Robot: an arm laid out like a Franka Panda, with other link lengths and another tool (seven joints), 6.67 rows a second.
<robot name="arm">
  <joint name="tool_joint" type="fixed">
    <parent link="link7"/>
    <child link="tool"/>
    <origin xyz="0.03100 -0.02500 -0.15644" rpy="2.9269 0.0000 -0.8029"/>
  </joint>
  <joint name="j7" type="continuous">
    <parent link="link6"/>
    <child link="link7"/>
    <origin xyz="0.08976 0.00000 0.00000"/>
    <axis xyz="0 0 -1"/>
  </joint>
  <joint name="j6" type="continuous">
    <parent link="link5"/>
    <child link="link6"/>
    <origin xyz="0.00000 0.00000 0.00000"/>
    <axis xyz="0 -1 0"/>
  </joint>
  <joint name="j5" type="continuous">
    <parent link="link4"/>
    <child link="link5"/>
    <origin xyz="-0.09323 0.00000 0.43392"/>
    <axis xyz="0 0 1"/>
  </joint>
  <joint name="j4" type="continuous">
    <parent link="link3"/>
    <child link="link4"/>
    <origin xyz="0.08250 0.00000 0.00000"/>
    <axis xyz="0 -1 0"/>
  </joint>
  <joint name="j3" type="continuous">
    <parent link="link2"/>
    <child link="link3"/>
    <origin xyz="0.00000 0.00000 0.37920"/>
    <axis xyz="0 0 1"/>
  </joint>
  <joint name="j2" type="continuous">
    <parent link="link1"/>
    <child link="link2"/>
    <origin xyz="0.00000 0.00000 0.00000"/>
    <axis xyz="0 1 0"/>
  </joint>
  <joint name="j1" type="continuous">
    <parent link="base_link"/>
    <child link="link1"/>
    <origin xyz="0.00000 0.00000 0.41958"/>
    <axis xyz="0 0 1"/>
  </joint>
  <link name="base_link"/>
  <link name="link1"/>
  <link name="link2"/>
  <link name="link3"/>
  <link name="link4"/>
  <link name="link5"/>
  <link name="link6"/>
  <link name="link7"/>
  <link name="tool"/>
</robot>
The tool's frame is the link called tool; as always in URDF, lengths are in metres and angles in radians. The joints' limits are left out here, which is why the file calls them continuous.
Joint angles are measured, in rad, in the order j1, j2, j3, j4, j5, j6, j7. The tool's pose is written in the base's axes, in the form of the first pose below.
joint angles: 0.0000, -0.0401, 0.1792, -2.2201, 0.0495, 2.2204, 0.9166
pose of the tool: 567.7, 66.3, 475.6, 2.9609, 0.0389, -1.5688
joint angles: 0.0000, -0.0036, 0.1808, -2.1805, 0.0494, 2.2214, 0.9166
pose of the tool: 582.4, 69.6, 474.6, 2.9644, 0.0460, -1.5669
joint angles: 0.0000, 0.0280, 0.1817, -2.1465, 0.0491, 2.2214, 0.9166
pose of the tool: 594.9, 72.1, 473.2, 2.9663, 0.0519, -1.5658
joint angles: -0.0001, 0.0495, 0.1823, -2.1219, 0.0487, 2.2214, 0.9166
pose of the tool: 603.9, 73.7, 472.8, 2.9691, 0.0560, -1.5651
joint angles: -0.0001, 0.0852, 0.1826, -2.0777, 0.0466, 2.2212, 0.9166
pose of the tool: 619.7, 76.0, 473.4, 2.9770, 0.0623, -1.5637
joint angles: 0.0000, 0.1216, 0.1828, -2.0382, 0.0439, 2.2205, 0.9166
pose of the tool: 633.9, 77.9, 470.7, 2.9793, 0.0671, -1.5624
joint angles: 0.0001, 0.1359, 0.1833, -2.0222, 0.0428, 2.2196, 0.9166
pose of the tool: 639.5, 78.9, 469.7, 2.9800, 0.0690, -1.5615
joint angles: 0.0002, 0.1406, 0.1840, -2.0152, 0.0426, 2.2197, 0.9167
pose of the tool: 641.8, 79.7, 470.3, 2.9823, 0.0702, -1.5607
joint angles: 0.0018, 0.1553, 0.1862, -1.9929, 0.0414, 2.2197, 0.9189
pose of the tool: 649.1, 83.0, 472.3, 2.9896, 0.0736, -1.5585
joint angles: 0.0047, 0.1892, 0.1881, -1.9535, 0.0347, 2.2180, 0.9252
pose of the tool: 662.2, 87.2, 470.4, 2.9935, 0.0758, -1.5573
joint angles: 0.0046, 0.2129, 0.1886, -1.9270, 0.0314, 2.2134, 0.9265
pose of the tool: 670.7, 88.2, 467.9, 2.9918, 0.0773, -1.5572
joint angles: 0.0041, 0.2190, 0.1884, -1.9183, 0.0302, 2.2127, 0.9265
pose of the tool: 673.6, 87.9, 468.2, 2.9938, 0.0778, -1.5574
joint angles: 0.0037, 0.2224, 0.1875, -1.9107, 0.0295, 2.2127, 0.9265
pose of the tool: 676.2, 87.3, 469.9, 2.9980, 0.0783, -1.5583
